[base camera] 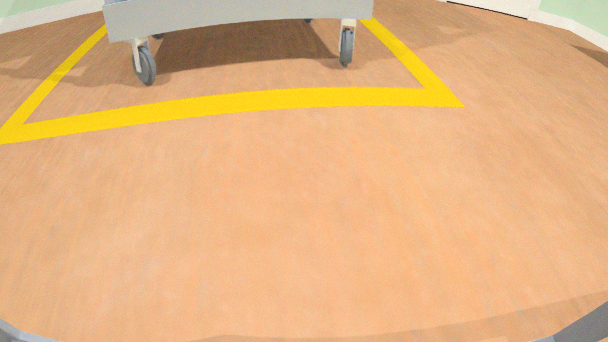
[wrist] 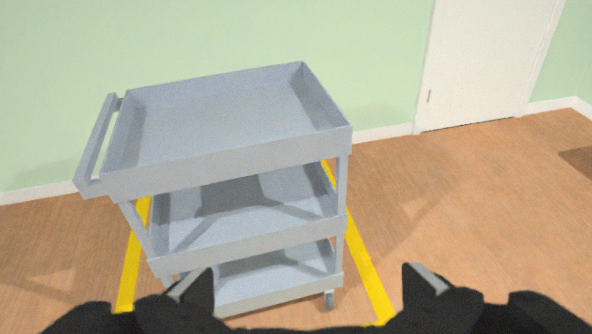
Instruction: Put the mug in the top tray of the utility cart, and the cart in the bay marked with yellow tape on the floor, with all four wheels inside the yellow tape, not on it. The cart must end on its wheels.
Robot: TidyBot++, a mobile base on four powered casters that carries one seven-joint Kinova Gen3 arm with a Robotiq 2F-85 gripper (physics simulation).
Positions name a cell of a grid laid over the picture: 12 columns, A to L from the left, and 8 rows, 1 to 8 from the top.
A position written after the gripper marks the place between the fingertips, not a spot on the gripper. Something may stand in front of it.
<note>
In view: the gripper (wrist: G7), a yellow tape (base camera: I3) and a white door (wrist: J2).
The yellow tape also shows in the wrist view (wrist: H8).
</note>
